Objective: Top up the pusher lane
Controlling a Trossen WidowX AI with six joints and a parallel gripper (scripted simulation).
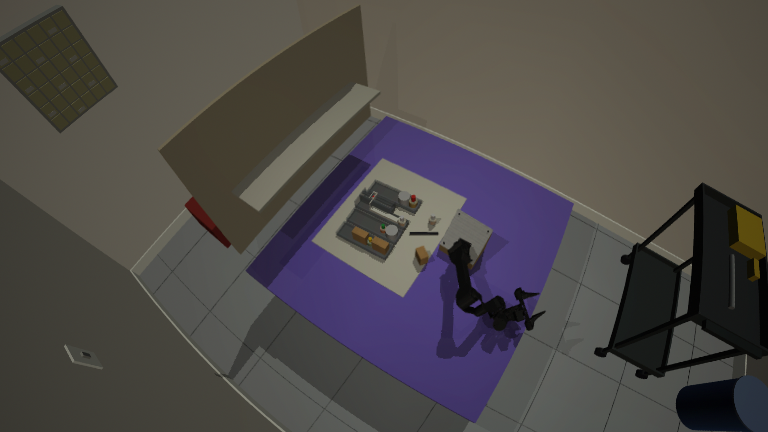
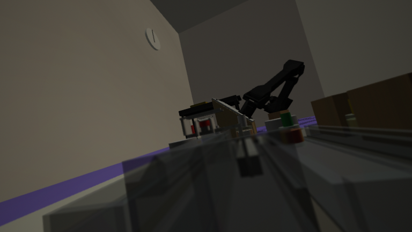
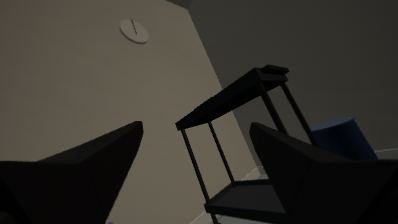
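My gripper tip is now 650 mm short of the black bar, 110 mm to the left of it and 170 mm above it. The rest, counted from my gripper tip: cardboard box 590 mm ahead, 20 mm to the left, 140 mm below.
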